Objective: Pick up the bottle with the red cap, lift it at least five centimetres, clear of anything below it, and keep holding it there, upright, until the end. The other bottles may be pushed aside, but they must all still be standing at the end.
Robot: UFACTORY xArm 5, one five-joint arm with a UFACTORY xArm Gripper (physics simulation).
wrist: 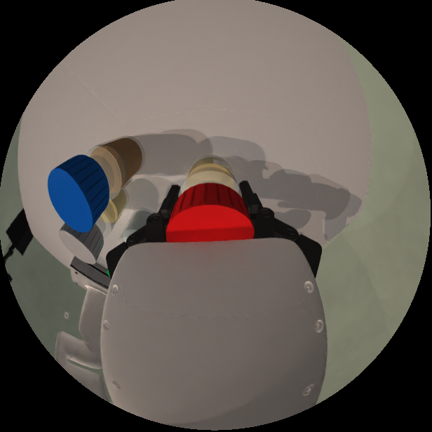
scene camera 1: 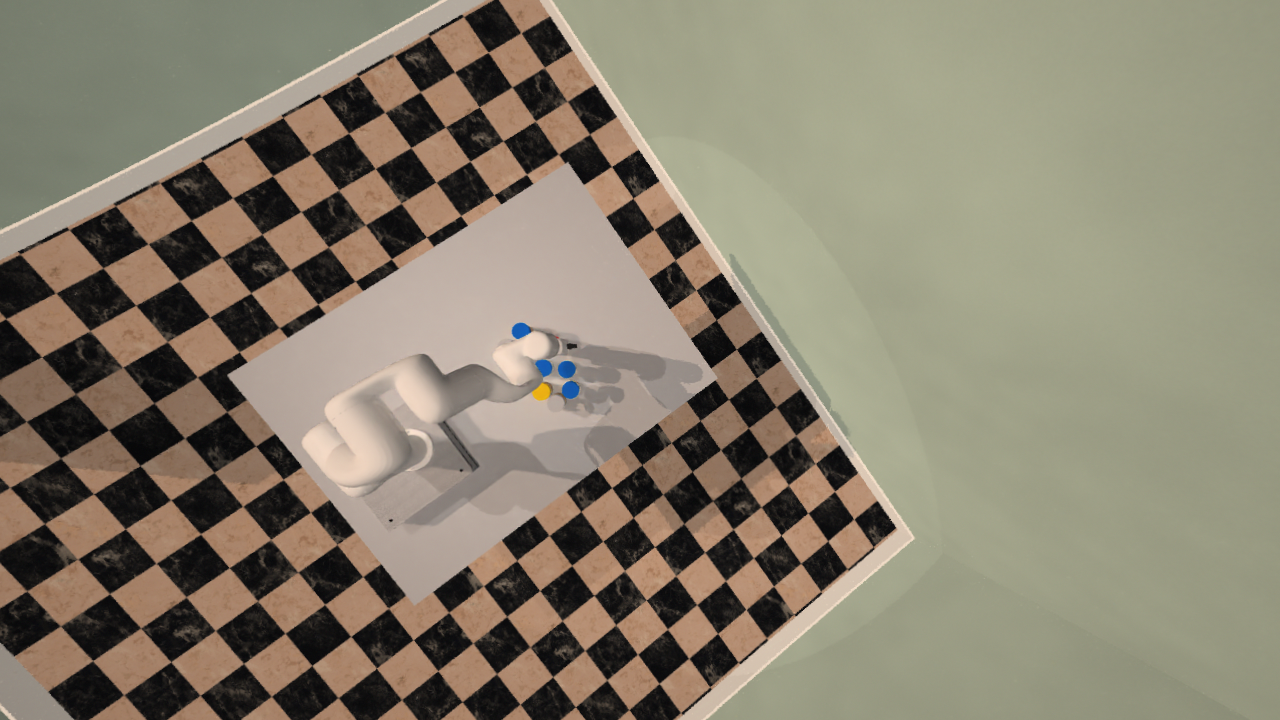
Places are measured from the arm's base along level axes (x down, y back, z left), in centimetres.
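Pixels of known places: arm's base, link origin: (scene camera 1: 412, 449).
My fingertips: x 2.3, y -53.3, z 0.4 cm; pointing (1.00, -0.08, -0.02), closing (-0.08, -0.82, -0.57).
Ahead of a thing's pixels: the offset from my fingertips to its top centre. Level surfaces: height alone.
The bottle with the red cap (wrist: 210, 222) stands upright between the fingers in the wrist view, its pale yellow lower part showing beyond the cap. My gripper (wrist: 210, 194) is shut on this bottle, one black finger on each side just below the cap. The bottle's base appears to be at table level; any gap beneath it cannot be made out. In the scene view the arm's wrist hides most of the gripper and the bottle.
A blue-capped bottle (wrist: 78, 192) with a brown body and a grey-capped bottle (wrist: 80, 245) stand at the left. In the scene view, blue caps @(dz +9.7, dx -6.1, dy +5.7 cm) (scene camera 1: 520, 330) @(dz -8.1, dx -6.1, dy +1.3 cm) (scene camera 1: 566, 368) @(dz -14.1, dx -6.1, dy +4.2 cm) (scene camera 1: 570, 389) and a yellow cap @(dz -9.1, dx -6.1, dy +11.8 cm) (scene camera 1: 541, 391) show around the wrist on the grey table @(dx +4.4 cm) (scene camera 1: 447, 286).
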